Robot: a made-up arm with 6 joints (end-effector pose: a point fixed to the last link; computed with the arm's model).
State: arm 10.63 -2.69 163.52 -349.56 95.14 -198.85
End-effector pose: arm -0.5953 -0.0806 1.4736 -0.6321 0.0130 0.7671 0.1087
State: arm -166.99 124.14 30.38 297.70 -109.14 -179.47
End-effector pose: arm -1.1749 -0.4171 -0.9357 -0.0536 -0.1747 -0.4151 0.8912
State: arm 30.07 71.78 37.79 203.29 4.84 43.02
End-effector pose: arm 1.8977 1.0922 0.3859 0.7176 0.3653 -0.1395 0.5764
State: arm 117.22 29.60 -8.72 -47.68 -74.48 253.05
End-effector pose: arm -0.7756 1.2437 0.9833 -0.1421 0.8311 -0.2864 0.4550
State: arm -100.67 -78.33 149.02 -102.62 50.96 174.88
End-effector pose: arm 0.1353 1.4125 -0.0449 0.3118 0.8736 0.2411 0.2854
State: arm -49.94 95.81 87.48 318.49 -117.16 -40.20
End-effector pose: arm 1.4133 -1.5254 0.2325 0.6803 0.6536 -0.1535 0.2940
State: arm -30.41 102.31 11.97 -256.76 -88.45 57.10
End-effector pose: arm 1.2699 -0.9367 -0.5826 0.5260 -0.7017 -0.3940 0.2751
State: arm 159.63 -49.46 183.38 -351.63 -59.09 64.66
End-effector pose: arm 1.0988 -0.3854 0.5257 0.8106 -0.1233 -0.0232 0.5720
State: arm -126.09 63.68 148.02 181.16 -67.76 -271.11
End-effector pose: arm -0.6324 -0.8730 1.7772 -0.5318 -0.4557 0.1568 0.6964
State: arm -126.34 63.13 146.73 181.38 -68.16 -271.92
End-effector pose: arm -0.6388 -0.8747 1.7891 -0.5272 -0.4539 0.1551 0.7014
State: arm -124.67 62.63 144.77 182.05 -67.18 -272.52
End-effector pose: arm -0.6219 -0.9089 1.8058 -0.5089 -0.4687 0.1494 0.7064
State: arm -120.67 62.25 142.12 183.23 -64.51 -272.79
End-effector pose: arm -0.5720 -0.9813 1.8260 -0.4727 -0.5018 0.1390 0.7109
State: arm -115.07 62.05 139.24 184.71 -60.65 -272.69
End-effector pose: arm -0.4897 -1.0755 1.8442 -0.4221 -0.5434 0.1258 0.7146
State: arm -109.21 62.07 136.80 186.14 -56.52 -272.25
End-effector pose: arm -0.3900 -1.1652 1.8557 -0.3680 -0.5810 0.1124 0.7172
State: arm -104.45 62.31 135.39 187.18 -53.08 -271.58
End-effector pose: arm -0.2992 -1.2288 1.8586 -0.3246 -0.6069 0.1021 0.7183
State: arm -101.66 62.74 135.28 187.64 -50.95 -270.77
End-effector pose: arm -0.2420 -1.2595 1.8544 -0.3021 -0.6205 0.0963 0.7172
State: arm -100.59 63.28 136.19 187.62 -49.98 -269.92
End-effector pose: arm -0.2191 -1.2653 1.8460 -0.2984 -0.6260 0.0946 0.7143
